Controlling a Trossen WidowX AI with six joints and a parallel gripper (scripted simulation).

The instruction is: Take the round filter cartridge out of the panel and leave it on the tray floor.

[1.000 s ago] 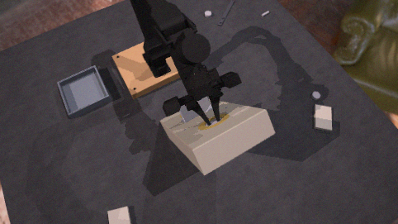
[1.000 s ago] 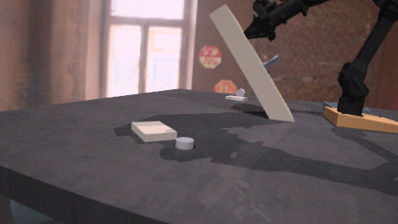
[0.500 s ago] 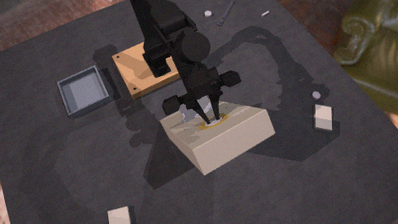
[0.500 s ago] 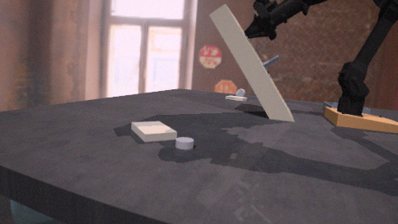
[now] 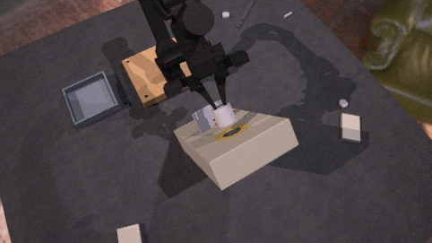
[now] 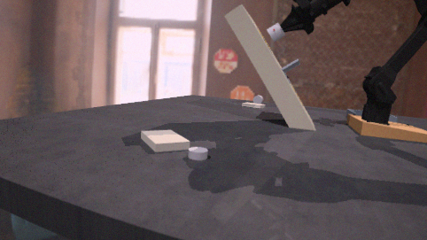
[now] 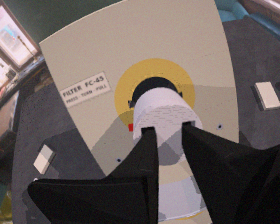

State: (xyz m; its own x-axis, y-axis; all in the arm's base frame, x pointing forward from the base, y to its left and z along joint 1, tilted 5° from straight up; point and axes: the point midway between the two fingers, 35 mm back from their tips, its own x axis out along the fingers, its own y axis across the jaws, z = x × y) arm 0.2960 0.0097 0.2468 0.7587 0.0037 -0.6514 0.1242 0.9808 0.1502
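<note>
Right now my gripper tip is 11 cm above the beige service panel and 2 cm short of it. The rest, counted from my gripper tip: white filter cartridge (1 cm below, 1 cm ahead).
</note>
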